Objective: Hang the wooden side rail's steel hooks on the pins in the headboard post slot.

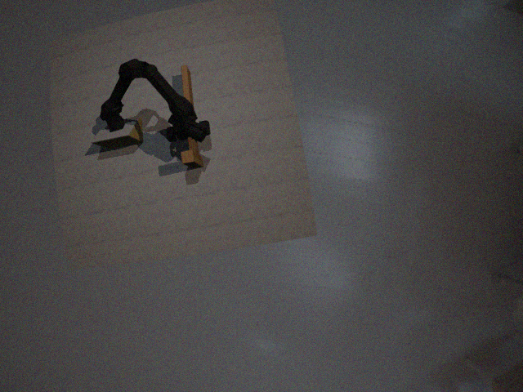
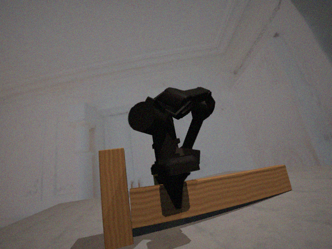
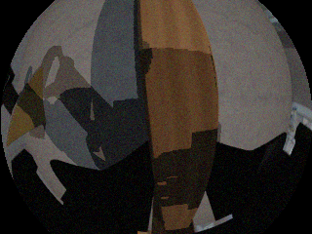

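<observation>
The headboard post is 20 mm behind my gripper tip, 120 mm to the right of it and 50 mm above it.
</observation>
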